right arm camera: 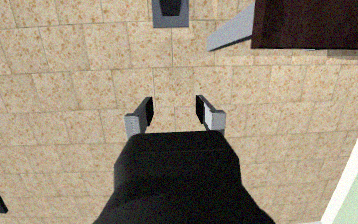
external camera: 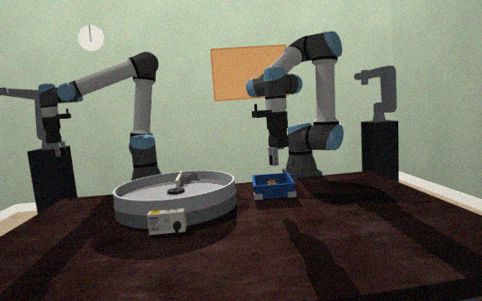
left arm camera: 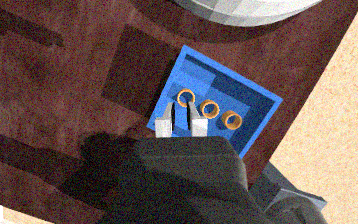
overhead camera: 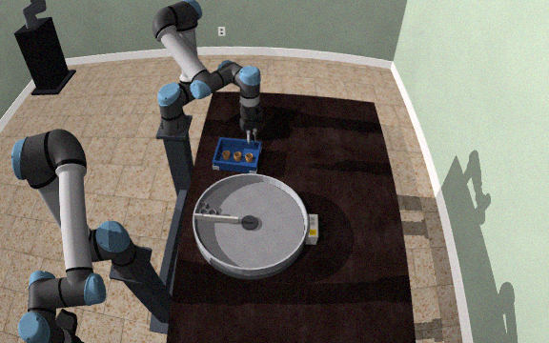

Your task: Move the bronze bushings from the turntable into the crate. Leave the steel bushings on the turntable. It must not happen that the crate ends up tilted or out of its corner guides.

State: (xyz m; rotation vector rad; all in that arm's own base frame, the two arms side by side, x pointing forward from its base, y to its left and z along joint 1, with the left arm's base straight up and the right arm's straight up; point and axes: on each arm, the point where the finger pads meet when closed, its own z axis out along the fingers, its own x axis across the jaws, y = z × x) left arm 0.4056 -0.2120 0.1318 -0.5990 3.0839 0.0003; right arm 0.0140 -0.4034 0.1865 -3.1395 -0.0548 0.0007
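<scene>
My left hand is 11 cm above the blue crate and 6 cm past it.
</scene>
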